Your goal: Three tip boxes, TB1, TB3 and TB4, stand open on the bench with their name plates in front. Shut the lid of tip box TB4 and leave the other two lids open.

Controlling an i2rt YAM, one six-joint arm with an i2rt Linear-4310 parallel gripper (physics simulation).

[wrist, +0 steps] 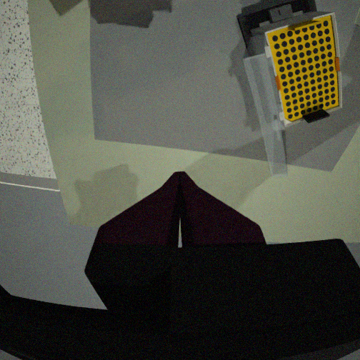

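Note:
Tip box TB4 (307,70), with its yellow, black-holed tip rack, stands at the upper right of the wrist view; its name plate does not show. Its clear lid (266,107) is open along the left side of the box, a narrow see-through panel that reaches down past the box's lower edge. My gripper (179,180) is shut and empty, with dark red fingertips together at the middle of the view, to the lower left of the lid and apart from it in the picture. TB1 and TB3 cannot be made out.
A dark grey base part (252,37) sticks out behind the rack at the top right. The box stands on a grey area (165,95) bordered by a pale green surface (55,100). A speckled white surface (20,100) lies at the far left. Dark shadows fall at the top left and left of the fingertips.

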